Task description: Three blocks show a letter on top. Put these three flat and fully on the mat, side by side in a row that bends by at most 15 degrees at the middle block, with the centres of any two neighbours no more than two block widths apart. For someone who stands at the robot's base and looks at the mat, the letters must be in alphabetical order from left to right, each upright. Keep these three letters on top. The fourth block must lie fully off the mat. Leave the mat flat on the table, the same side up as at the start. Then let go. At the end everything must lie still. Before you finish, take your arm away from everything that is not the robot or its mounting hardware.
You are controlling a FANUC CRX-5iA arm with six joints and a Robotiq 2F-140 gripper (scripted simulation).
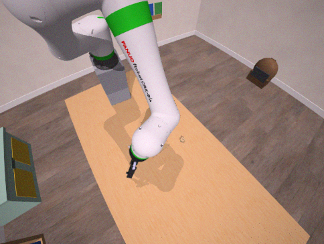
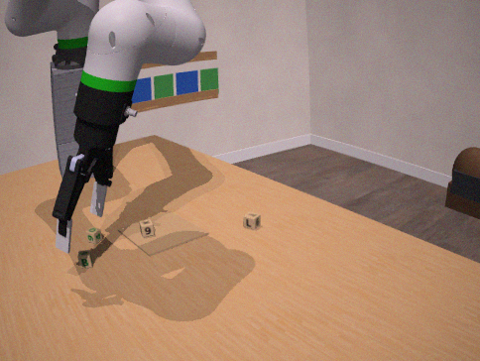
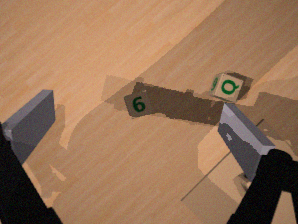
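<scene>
Right now my hand is 190 mm to the right of the thin tan mat, 80 mm above it and 20 mm past it.
</scene>
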